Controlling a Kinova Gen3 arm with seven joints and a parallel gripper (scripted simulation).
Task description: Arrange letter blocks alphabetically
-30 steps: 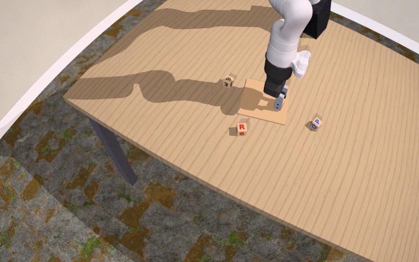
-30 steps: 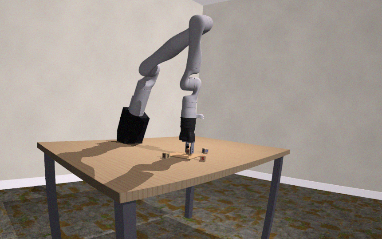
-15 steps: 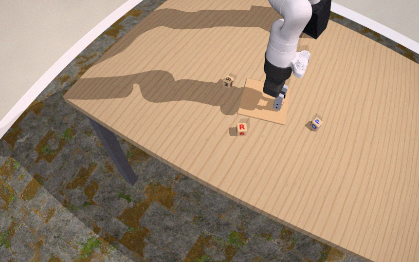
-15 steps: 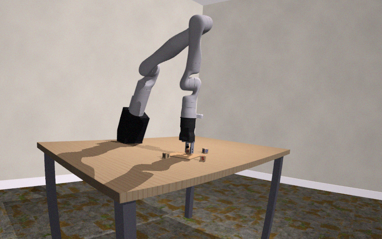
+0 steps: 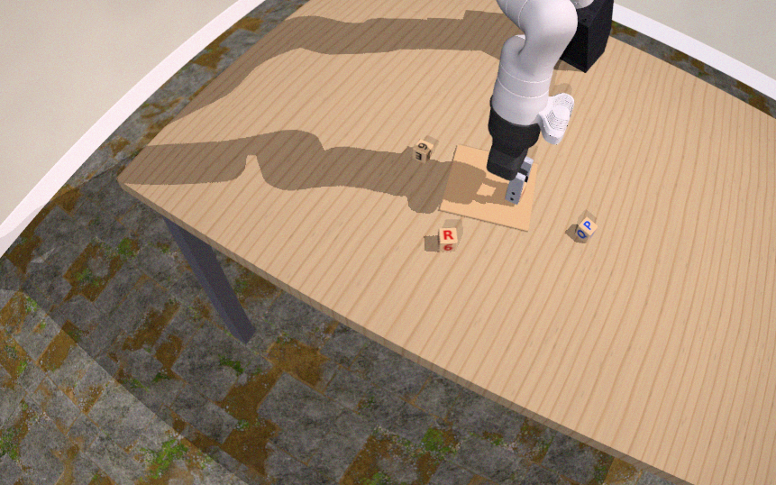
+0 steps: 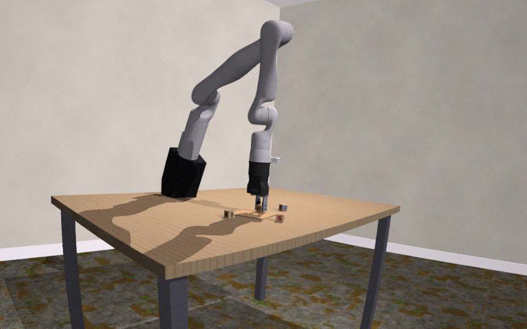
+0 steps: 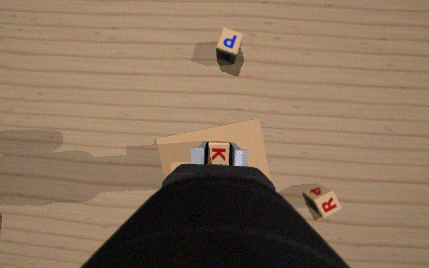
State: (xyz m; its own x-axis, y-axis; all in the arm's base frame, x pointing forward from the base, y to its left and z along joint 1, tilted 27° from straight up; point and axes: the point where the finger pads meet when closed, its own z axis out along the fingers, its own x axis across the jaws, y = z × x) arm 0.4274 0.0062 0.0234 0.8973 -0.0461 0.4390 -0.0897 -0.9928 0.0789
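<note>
The tan mat is 4 cm to the right of my hand and 3 cm below it. Round my hand: block (2 cm behind, 16 cm to the right, 1 cm below).
</note>
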